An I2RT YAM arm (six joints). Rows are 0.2 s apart.
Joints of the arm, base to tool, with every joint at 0 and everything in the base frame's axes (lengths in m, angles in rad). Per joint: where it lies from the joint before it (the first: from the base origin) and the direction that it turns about. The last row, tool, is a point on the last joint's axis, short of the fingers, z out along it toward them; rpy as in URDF.
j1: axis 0 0 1 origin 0 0 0.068
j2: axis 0 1 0 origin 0.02 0.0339 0.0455
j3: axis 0 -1 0 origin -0.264 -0.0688 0
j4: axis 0 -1 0 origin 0.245 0.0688 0.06
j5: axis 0 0 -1 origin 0.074 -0.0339 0.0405
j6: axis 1 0 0 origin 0.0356 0 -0.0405
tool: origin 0 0 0 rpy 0 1.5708 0
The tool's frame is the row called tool.
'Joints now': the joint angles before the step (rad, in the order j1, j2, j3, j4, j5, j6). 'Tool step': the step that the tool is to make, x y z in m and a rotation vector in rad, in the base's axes. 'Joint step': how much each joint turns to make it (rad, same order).
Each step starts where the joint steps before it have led.
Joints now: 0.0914, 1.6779, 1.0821, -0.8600, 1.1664, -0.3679
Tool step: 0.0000, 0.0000, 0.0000, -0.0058, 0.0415, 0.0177
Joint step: 0.0000, 0.0001, 0.0001, -0.0003, -0.0001, -0.0453
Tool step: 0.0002, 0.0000, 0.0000, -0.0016, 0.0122, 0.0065
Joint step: -0.0001, -0.0002, -0.0003, 0.0032, -0.0003, -0.0167
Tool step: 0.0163, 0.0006, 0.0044, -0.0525, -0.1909, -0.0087
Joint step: 0.0000, 0.0010, -0.0059, 0.2094, 0.0698, -0.0183
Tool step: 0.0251, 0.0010, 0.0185, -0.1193, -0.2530, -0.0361
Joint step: 0.0001, 0.0011, -0.0034, 0.3859, 0.1415, -0.1445
